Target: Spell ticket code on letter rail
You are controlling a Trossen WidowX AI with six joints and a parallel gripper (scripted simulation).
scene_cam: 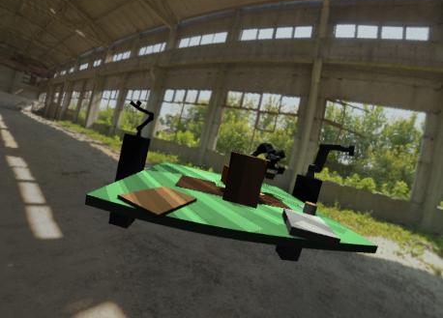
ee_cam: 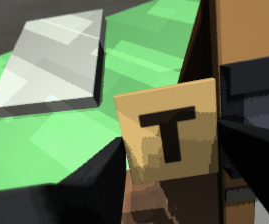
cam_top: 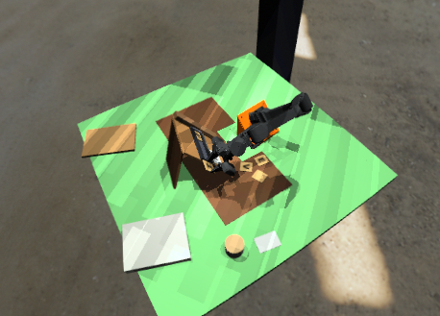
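Now: gripper tip 70 mm past the white ticket, 80 mm to the left of it and 80 mm above it. The rest, counted from my gripper tip: brown mat (170 mm behind, 190 mm to the right, 180 mm below); then white slab (340 mm ahead, 120 mm to the left, 160 mm below); then short tan cylinder (60 mm ahead, 310 mm to the left, 150 mm below).
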